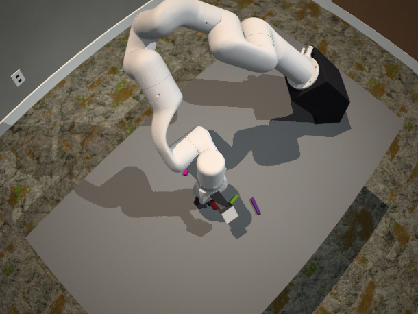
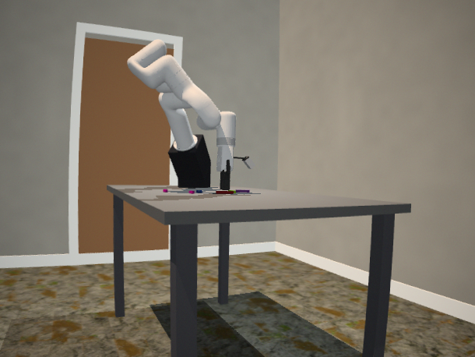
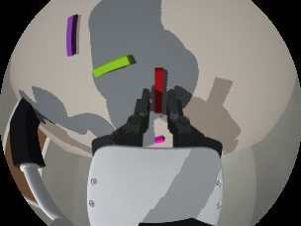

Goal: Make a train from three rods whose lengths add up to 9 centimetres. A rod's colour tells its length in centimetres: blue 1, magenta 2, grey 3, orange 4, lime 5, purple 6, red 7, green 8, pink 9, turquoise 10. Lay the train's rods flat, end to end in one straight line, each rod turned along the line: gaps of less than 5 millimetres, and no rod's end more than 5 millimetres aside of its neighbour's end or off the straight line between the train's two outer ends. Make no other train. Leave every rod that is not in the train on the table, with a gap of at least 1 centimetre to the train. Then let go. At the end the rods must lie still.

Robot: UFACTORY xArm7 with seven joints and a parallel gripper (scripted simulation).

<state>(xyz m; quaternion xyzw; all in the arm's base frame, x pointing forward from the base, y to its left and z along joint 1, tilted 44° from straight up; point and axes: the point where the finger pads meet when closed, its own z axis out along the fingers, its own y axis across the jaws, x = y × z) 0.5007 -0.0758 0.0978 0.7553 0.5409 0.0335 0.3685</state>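
Right now the red rod is 30 mm below my hand. Also, from my hand: lime rod: 60 mm to the left, 30 mm below, 30 mm behind; then purple rod: 140 mm to the left, 50 mm behind, 30 mm below; then blue rod: 90 mm behind, 70 mm to the right, 30 mm below.
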